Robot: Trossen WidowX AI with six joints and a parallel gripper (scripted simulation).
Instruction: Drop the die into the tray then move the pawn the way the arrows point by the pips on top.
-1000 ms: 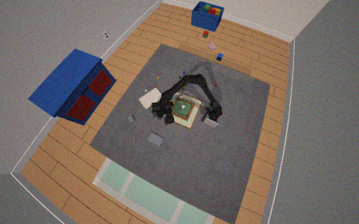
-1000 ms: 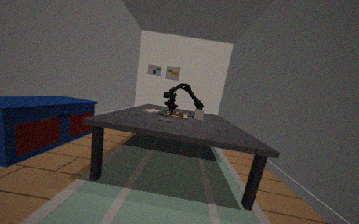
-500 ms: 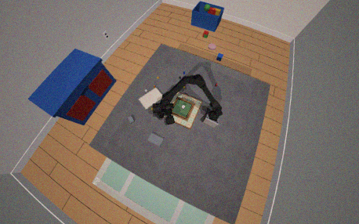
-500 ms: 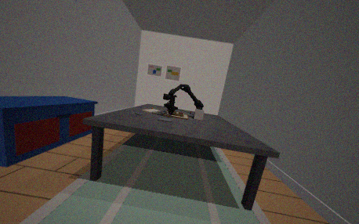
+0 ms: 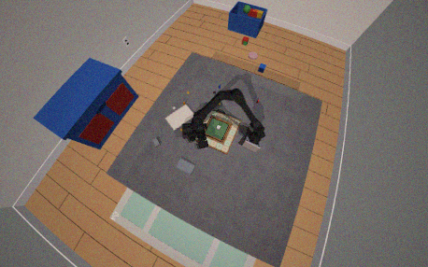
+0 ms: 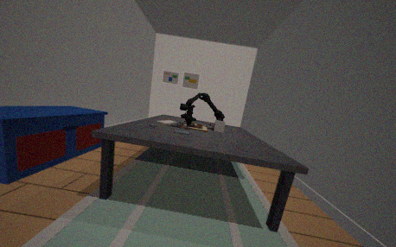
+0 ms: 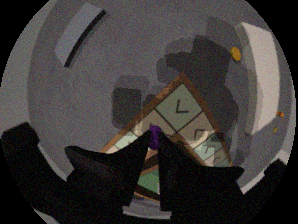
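My gripper tip is now 90 mm past the white die and 110 mm to the left of it. From my gripper tip the other things lie so: purple pawn: 10 mm above; white sheet: 220 mm ahead, 110 mm to the right, 10 mm below.
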